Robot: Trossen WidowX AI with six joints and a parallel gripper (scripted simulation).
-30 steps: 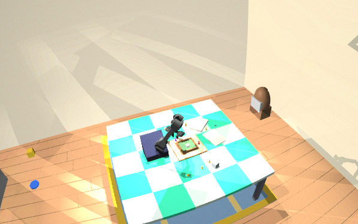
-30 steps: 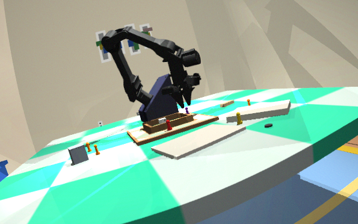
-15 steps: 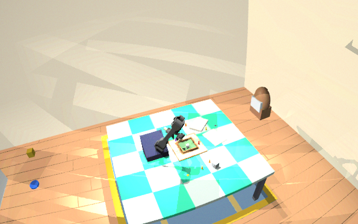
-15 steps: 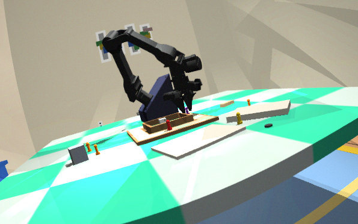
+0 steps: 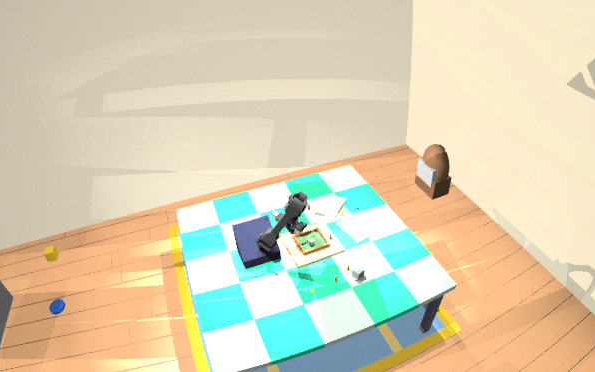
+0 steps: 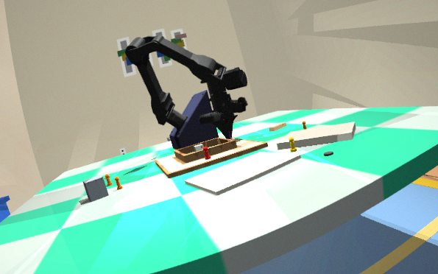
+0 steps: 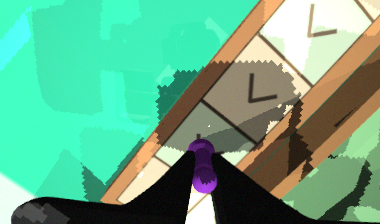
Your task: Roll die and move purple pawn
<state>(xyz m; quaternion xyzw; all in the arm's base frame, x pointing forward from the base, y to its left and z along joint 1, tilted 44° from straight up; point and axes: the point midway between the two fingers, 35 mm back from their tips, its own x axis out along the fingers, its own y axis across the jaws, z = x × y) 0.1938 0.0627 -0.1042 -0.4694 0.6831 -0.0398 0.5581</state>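
The white die is 80 mm ahead of my gripper tip, 120 mm to the right of it and 10 mm above it. Round my gripper tip: yellow pawn (340 mm ahead, 50 mm to the left, 10 mm below); purple pawn (10 mm above); red pawn (190 mm ahead, 120 mm to the right, 10 mm above).
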